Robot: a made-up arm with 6 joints.
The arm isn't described. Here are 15 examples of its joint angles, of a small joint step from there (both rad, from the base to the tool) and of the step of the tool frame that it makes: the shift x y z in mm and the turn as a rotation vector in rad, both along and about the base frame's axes.
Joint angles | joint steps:
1: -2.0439 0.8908 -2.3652 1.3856 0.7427 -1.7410 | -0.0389 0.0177 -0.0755 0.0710 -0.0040 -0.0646
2: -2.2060 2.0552 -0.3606 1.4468 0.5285 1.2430 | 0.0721 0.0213 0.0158 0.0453 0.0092 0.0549
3: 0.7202 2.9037 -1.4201 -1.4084 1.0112 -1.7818 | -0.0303 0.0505 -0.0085 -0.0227 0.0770 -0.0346
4: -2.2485 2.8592 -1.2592 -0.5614 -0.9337 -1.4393 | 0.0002 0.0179 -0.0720 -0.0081 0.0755 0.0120
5: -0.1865 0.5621 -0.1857 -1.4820 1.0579 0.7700 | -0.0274 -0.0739 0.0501 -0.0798 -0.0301 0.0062
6: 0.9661 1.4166 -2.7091 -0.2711 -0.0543 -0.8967 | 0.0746 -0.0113 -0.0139 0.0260 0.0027 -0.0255
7: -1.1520 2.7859 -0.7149 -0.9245 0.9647 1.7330 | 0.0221 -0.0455 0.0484 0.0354 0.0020 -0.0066
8: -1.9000 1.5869 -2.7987 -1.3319 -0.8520 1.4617 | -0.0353 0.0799 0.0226 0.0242 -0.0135 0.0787
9: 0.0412 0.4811 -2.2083 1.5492 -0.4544 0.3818 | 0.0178 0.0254 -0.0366 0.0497 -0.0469 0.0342
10: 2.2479 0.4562 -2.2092 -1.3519 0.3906 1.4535 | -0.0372 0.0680 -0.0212 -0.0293 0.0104 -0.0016
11: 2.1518 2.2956 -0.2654 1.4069 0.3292 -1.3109 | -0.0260 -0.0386 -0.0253 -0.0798 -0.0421 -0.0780
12: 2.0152 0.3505 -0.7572 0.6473 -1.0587 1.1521 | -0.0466 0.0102 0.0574 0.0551 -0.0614 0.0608
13: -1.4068 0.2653 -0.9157 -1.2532 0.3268 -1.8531 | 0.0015 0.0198 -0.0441 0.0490 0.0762 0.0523
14: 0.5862 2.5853 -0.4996 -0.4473 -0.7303 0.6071 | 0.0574 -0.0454 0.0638 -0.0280 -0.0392 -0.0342
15: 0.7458 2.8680 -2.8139 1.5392 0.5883 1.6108 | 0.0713 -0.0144 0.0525 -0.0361 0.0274 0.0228
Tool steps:
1: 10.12 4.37 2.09 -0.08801 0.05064 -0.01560
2: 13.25 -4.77 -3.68 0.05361 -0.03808 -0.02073
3: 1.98 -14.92 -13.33 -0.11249 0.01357 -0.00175
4: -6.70 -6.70 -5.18 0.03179 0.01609 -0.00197
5: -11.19 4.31 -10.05 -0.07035 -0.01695 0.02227
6: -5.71 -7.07 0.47 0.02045 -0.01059 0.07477
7: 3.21 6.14 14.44 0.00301 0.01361 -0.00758
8: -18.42 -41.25 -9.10 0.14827 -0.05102 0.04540
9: 4.61 -7.69 4.71 0.02707 -0.02545 0.10697
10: -21.48 9.80 19.58 -0.04972 -0.01665 -0.06459
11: 2.94 7.90 4.44 0.07127 0.06574 0.13152
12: -5.02 5.03 -9.18 -0.01696 0.07227 -0.00629
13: -3.64 0.34 6.73 0.00439 -0.12578 0.01105
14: -16.26 6.85 14.35 0.03142 -0.01098 0.10688
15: -29.02 24.91 -4.98 -0.04944 0.02472 0.09776
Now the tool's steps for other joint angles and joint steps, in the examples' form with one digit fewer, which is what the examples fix.
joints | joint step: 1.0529 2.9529 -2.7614 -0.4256 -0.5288 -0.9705 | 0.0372 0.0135 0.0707 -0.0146 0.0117 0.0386
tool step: -17.0 10.0 -23.4 -0.0805 0.0673 0.0469
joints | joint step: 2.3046 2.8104 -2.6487 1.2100 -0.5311 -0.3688 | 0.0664 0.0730 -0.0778 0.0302 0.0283 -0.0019
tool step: -29.7 -20.5 -22.4 -0.0252 0.0179 0.0906
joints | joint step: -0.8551 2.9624 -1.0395 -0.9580 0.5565 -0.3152 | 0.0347 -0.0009 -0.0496 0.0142 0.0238 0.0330
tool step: 13.1 -2.4 -1.5 -0.0640 -0.0054 0.0009
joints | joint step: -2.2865 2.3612 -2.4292 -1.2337 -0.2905 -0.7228 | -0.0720 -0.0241 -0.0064 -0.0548 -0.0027 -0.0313
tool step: -20.4 26.0 11.7 0.0279 0.0883 -0.0865
